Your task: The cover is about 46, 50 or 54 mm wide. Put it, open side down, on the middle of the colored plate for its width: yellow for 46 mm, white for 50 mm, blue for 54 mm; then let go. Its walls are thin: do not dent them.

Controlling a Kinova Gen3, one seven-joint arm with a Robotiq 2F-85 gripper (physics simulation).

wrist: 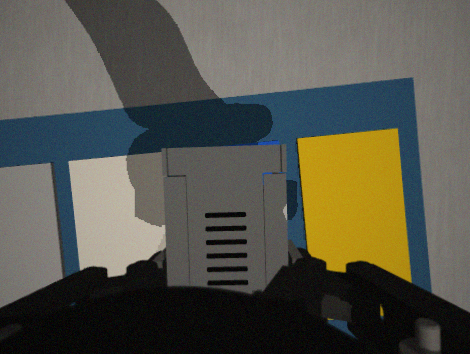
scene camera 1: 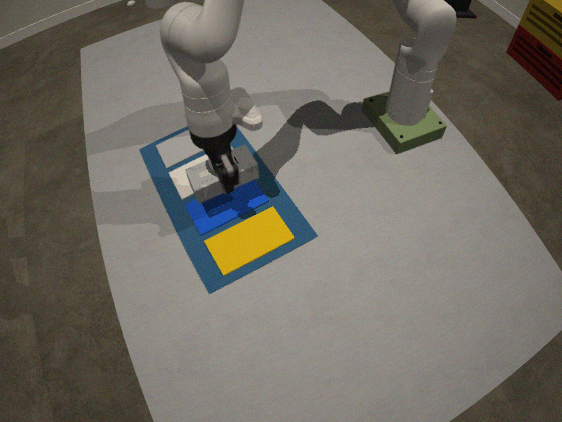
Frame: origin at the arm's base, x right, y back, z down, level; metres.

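Seen in the pictures: gripper, fingertip midpoint: [wrist: 231, 258] [scene camera 1: 222, 179]; arm's base, origin of the base link: [scene camera 1: 403, 112].
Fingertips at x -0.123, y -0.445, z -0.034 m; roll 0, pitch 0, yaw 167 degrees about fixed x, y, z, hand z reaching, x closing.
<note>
Offsets run from my fingertips to a thing's top centre. "spot": to the spot under its first point.
The grey cover @(dx +0.000, dy +0.001, dz -0.037 m) [scene camera 1: 202, 186] [wrist: 225, 195], a long box with dark slots on top, is level and held above the blue plate [scene camera 1: 212, 224] [wrist: 270, 143]. Its shadow falls on that plate, and it hides most of the plate in the wrist view. My gripper [scene camera 1: 228, 175] [wrist: 231, 258] is shut on the cover across its width; the far finger is hidden in the scene view. The yellow plate [scene camera 1: 250, 240] [wrist: 355, 200] lies on one side of the blue one, the white plate @(spot: dx +0.062, dy -0.088, dz +0.072 m) [scene camera 1: 181, 185] [wrist: 100, 210] on the other. The cover's open underside is hidden.
A light grey plate @(spot: dx +0.166, dy -0.100, dz +0.072 m) [scene camera 1: 172, 150] [wrist: 25, 215] lies beyond the white one. All the plates lie on a dark blue board [scene camera 1: 200, 272] [wrist: 350, 107]. A second arm [scene camera 1: 411, 90] stands on a green base [scene camera 1: 420, 135] at the right. Yellow and red boxes [scene camera 1: 537, 60] stand at the far right.
</note>
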